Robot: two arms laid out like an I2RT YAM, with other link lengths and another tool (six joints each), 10 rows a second.
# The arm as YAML. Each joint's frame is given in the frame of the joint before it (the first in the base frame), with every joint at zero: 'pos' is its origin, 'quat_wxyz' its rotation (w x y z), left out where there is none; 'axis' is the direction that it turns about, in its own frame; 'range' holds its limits. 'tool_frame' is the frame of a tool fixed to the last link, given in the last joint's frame.
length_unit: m
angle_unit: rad
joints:
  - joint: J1
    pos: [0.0, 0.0, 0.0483]
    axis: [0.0, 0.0, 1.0]
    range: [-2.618, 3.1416]
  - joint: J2
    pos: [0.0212, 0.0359, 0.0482]
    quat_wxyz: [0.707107, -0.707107, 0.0, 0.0]
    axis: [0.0, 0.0, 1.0]
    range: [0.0, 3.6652]
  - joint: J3
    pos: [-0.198, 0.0, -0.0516]
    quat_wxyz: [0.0, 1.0, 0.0, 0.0]
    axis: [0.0, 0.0, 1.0]
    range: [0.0, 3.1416]
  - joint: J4
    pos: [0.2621, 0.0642, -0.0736]
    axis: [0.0, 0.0, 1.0]
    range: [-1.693, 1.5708]
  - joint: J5
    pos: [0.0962, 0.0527, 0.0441]
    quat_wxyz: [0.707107, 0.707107, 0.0, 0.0]
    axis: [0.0, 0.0, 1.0]
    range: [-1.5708, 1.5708]
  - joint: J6
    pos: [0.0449, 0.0, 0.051]
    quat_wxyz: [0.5, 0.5, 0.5, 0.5]
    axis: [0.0, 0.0, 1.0]
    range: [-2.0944, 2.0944]
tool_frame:
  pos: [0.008, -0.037, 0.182]
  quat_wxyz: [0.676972, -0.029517, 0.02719, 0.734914]
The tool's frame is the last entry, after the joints.
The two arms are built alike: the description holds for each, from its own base.
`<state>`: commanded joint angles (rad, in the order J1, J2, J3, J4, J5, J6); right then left.
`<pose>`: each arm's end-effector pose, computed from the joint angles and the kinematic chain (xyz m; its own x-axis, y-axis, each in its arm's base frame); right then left.
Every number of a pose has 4 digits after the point.
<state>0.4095 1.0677 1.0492 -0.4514 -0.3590 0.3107 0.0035 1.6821 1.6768 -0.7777 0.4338 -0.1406</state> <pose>0.4154 0.2629 0.2173 -0.6845 0.0615 -0.7264 -0.4509 0.7472 0.4882 0.5471 -0.0821 0.1718 -0.7708 -0.0219 -0.6367 0.2530 0.9067 -0.3375</pose>
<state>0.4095 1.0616 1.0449 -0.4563 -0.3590 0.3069 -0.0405 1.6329 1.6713 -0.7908 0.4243 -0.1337</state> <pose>0.4139 0.2624 0.2163 -0.6849 0.0578 -0.7264 -0.4519 0.7483 0.4857 0.5364 -0.1041 0.1909 -0.7491 0.0164 -0.6623 0.3015 0.8986 -0.3187</pose>
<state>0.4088 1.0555 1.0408 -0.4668 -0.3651 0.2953 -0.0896 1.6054 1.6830 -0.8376 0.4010 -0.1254</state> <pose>0.4111 0.2627 0.2142 -0.6863 0.0453 -0.7259 -0.4586 0.7477 0.4803 0.5227 -0.1251 0.1980 -0.7495 0.0588 -0.6593 0.3341 0.8935 -0.3001</pose>
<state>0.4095 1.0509 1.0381 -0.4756 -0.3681 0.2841 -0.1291 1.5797 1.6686 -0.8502 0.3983 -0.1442</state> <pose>0.4088 0.2631 0.2125 -0.6863 0.0336 -0.7265 -0.4649 0.7479 0.4738 0.5116 -0.1437 0.2003 -0.7543 0.0717 -0.6526 0.3538 0.8817 -0.3120</pose>
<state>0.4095 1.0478 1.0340 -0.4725 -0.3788 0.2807 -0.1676 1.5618 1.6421 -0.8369 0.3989 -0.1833</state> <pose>0.4071 0.2650 0.2130 -0.6851 0.0286 -0.7279 -0.4741 0.7412 0.4753 0.5044 -0.1618 0.1990 -0.7625 0.0664 -0.6435 0.3616 0.8686 -0.3388</pose>
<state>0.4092 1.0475 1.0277 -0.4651 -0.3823 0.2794 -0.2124 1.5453 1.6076 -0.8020 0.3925 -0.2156</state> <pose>0.4071 0.2657 0.2119 -0.6841 0.0272 -0.7289 -0.4773 0.7390 0.4755 0.4992 -0.1822 0.1979 -0.7605 0.0699 -0.6456 0.3790 0.8550 -0.3539</pose>
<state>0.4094 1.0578 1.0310 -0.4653 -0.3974 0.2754 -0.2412 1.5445 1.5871 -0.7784 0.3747 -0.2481</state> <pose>0.4060 0.2691 0.2096 -0.6893 0.0176 -0.7243 -0.4853 0.7310 0.4797 0.4983 -0.1926 0.1924 -0.7675 0.0611 -0.6382 0.3713 0.8538 -0.3648</pose>
